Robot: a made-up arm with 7 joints. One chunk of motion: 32 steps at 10 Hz.
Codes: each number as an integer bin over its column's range. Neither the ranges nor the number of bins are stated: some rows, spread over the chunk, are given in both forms.
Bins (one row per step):
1: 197 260 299 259 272 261
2: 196 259 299 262 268 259
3: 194 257 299 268 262 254
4: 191 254 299 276 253 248
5: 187 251 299 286 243 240
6: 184 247 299 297 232 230
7: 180 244 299 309 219 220
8: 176 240 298 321 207 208
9: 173 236 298 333 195 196
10: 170 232 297 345 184 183
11: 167 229 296 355 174 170
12: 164 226 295 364 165 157
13: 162 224 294 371 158 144
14: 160 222 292 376 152 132
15: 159 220 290 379 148 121
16: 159 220 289 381 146 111
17: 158 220 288 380 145 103
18: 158 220 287 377 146 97
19: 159 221 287 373 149 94
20: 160 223 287 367 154 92
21: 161 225 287 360 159 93
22: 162 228 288 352 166 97
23: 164 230 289 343 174 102
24: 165 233 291 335 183 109
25: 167 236 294 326 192 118
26: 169 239 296 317 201 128
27: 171 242 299 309 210 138
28: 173 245 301 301 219 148
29: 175 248 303 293 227 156
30: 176 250 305 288 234 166
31: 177 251 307 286 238 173
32: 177 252 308 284 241 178
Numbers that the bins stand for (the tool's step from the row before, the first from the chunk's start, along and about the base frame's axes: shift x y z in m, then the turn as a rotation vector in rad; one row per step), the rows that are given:
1: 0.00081 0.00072 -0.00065 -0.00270 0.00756 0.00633
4: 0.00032 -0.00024 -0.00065 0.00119 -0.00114 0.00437
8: -0.00088 -0.00249 -0.00076 0.01150 -0.02221 -0.00166
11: -0.00160 -0.00425 -0.00098 0.01928 -0.03732 -0.00738
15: -0.00224 -0.00570 -0.00165 0.02478 -0.04923 -0.01477
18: -0.00232 -0.00570 -0.00199 0.02432 -0.05014 -0.01838
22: -0.00200 -0.00441 -0.00187 0.01859 -0.04098 -0.01838
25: -0.00160 -0.00313 -0.00121 0.01264 -0.02908 -0.01522
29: -0.00096 -0.00120 -0.00020 0.00509 -0.01305 -0.00949
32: -0.00080 -0.00056 0.00036 0.00303 -0.00664 -0.00618
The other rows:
2: 0.00073 0.00056 -0.00065 -0.00201 0.00572 0.00603
3: 0.00057 0.00024 -0.00065 -0.00064 0.00298 0.00527
5: 0.00000 -0.00072 -0.00065 0.00348 -0.00572 0.00316
6: -0.00024 -0.00136 -0.00065 0.00600 -0.01076 0.00166
7: -0.00056 -0.00185 -0.00065 0.00875 -0.01671 0.00015
9: -0.00112 -0.00313 -0.00076 0.01424 -0.02770 -0.00347
10: -0.00136 -0.00377 -0.00087 0.01699 -0.03274 -0.00542
12: -0.00184 -0.00473 -0.00109 0.02134 -0.04144 -0.00934
13: -0.00200 -0.00505 -0.00121 0.02295 -0.04465 -0.01130
14: -0.00216 -0.00538 -0.00143 0.02409 -0.04740 -0.01311
16: -0.00224 -0.00570 -0.00176 0.02523 -0.05014 -0.01627
17: -0.00232 -0.00570 -0.00187 0.02501 -0.05060 -0.01748
19: -0.00224 -0.00554 -0.00199 0.02340 -0.04877 -0.01884
20: -0.00216 -0.00522 -0.00199 0.02203 -0.04648 -0.01914
21: -0.00208 -0.00489 -0.00199 0.02043 -0.04419 -0.01899
23: -0.00184 -0.00409 -0.00176 0.01653 -0.03732 -0.01763
24: -0.00176 -0.00361 -0.00154 0.01470 -0.03320 -0.01658
26: -0.00144 -0.00265 -0.00098 0.01058 -0.02496 -0.01371
27: -0.00128 -0.00217 -0.00065 0.00875 -0.02084 -0.01221
28: -0.00112 -0.00168 -0.00042 0.00692 -0.01671 -0.01070
30: -0.00088 -0.00088 0.00002 0.00394 -0.00985 -0.00799
31: -0.00080 -0.00072 0.00024 0.00348 -0.00801 -0.00693

